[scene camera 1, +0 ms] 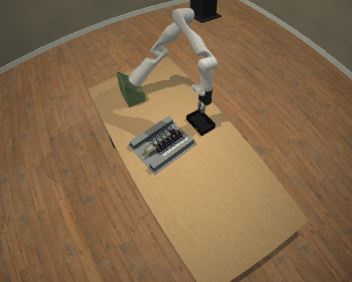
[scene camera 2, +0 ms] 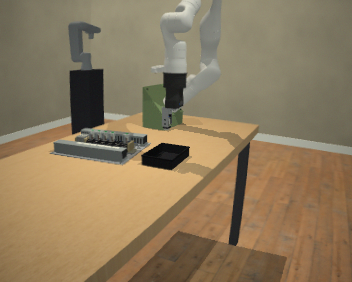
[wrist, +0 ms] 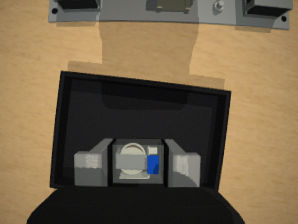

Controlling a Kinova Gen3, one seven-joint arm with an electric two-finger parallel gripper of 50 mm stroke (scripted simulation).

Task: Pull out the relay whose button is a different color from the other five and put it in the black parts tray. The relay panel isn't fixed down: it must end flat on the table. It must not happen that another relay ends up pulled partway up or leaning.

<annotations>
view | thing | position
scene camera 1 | grey relay panel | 158, 158
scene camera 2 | my gripper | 166, 125
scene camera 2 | black parts tray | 166, 156
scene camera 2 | grey relay panel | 116, 153
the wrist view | my gripper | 138, 156
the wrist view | black parts tray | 90, 107
</annotations>
